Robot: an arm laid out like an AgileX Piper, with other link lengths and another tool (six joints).
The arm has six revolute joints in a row. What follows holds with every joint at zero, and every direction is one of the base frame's. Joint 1 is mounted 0.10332 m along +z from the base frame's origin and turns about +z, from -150.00 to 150.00 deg. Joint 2 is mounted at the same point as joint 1 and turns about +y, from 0.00 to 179.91 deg. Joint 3 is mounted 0.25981 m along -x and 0.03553 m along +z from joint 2 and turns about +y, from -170.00 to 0.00 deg. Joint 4 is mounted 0.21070 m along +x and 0.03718 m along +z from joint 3 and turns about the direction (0.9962, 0, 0.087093), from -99.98 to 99.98 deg. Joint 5 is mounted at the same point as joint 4 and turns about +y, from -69.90 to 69.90 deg. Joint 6 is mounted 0.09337 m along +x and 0.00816 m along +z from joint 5 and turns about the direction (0.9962, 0, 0.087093), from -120.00 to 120.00 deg. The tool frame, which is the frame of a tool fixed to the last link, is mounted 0.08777 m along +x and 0.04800 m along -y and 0.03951 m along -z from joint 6; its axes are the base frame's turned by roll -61.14, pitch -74.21 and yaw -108.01 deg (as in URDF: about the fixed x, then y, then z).
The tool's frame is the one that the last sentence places.
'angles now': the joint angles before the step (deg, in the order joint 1, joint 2, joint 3, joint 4, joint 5, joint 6). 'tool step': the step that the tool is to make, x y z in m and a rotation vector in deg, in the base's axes. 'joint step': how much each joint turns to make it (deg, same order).
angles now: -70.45 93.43 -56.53 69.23 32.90 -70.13
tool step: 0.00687 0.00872 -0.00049 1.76 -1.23 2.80
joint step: 0.00 -0.01 0.00 0.01 3.53 -0.01
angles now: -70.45 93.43 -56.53 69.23 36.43 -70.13
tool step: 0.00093 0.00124 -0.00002 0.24 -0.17 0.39
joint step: 0.00 0.00 0.00 0.00 0.49 0.00
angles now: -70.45 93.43 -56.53 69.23 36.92 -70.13
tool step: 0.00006 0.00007 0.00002 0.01 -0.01 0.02
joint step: 0.00 0.00 0.00 0.00 0.02 0.00
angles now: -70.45 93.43 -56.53 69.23 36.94 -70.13
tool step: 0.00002 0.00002 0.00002 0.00 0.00 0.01
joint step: 0.00 0.00 0.00 -0.01 0.01 0.00
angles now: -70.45 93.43 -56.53 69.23 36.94 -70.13
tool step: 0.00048 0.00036 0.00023 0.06 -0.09 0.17
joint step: 0.00 0.00 -0.04 0.00 0.21 0.00
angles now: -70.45 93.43 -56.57 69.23 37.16 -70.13
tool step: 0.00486 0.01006 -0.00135 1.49 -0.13 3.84
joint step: 0.11 -0.01 0.00 -1.43 3.75 -0.01
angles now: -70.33 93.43 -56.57 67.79 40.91 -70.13
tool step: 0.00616 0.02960 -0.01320 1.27 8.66 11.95
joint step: 5.60 0.00 0.00 -13.25 3.42 4.77
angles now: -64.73 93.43 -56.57 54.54 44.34 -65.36
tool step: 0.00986 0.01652 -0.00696 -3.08 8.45 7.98
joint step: 8.41 0.00 -0.09 -12.16 -2.72 6.61
